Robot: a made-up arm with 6 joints.
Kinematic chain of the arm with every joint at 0, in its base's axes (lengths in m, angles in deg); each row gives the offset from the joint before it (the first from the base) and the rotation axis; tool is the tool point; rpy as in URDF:
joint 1: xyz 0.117 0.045 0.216 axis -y
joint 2: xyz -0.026 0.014 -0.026 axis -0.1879 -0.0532 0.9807
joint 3: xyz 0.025 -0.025 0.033 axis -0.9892 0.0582 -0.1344
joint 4: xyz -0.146 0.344 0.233 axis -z
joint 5: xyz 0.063 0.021 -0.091 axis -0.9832 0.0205 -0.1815
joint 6: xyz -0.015 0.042 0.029 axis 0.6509 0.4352 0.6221
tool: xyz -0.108 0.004 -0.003 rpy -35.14 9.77 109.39
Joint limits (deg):
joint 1: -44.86..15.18
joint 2: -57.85..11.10
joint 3: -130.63..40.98
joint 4: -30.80..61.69
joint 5: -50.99..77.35
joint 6: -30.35..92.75
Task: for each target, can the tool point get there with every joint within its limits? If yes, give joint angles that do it. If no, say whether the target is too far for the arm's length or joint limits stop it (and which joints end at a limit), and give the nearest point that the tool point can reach.
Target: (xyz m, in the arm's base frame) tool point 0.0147 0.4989 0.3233
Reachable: yes | joints 2.49 -8.06 9.39 13.58 58.70 39.13
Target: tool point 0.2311 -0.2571 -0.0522
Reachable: no: joint limits stop it (at a limit: joint 1, joint 2, joint 3, joint 4) | nearest point -0.0184 -0.3092 0.2756 | short by 0.415 m
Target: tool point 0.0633 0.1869 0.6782
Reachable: yes | joints -12.06 -13.95 -51.41 47.04 1.42 -8.45
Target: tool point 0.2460 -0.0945 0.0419
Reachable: no: joint limits stop it (at a limit: joint 2, joint 3, joint 4, joint 5, joint 6) | nearest point 0.2373 0.2764 0.0536 | short by 0.371 m
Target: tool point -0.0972 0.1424 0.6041
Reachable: yes | joints 5.52 -3.96 -46.68 36.96 48.50 79.65
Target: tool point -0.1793 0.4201 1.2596
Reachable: no: too far | nearest point -0.0137 0.2057 0.6764 | short by 0.643 m
